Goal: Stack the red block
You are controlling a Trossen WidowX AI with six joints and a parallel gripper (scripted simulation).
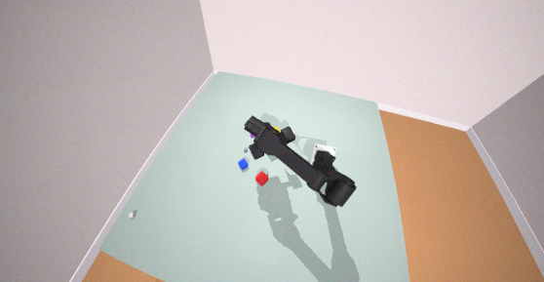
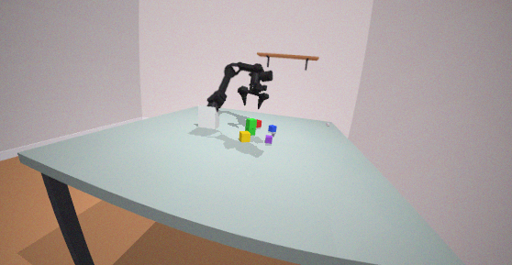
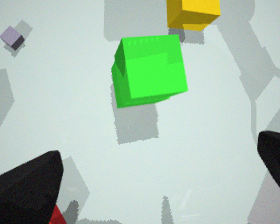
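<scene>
The red block is 2 cm ahead of my gripper tip, 11 cm to the left of it and 12 cm below it. Round my gripper tip: yellow block: 17 cm to the right, 12 cm below; purple block: 12 cm ahead, 15 cm to the right, 13 cm below; blue block: 13 cm ahead, 5 cm to the left, 13 cm below.
</scene>
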